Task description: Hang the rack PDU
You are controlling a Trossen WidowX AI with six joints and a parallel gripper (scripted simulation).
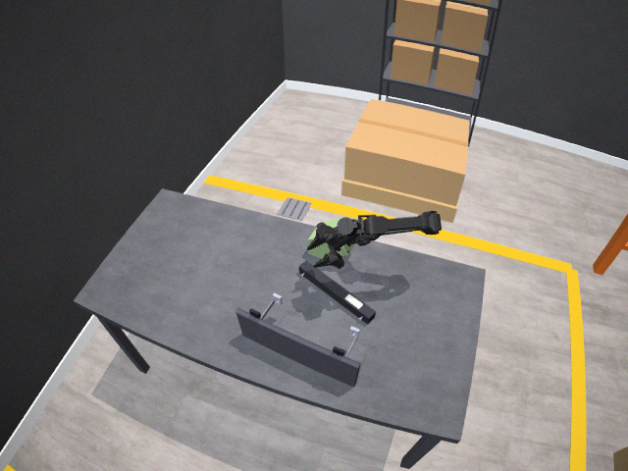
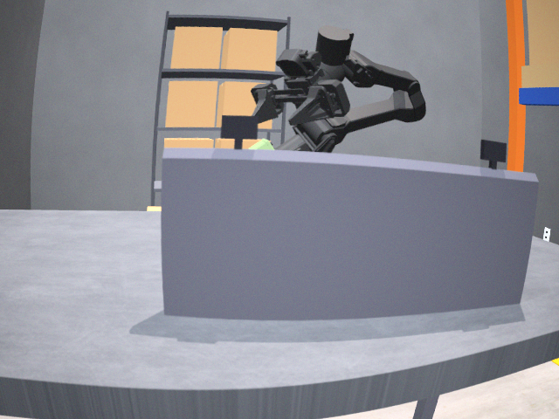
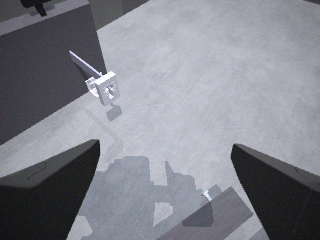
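Right now my hand is 19 cm above the rack PDU and 6 cm to the right of it. From my hand the other things lie so: grey panel 32 cm ahead, 14 cm below, 3 cm to the left.
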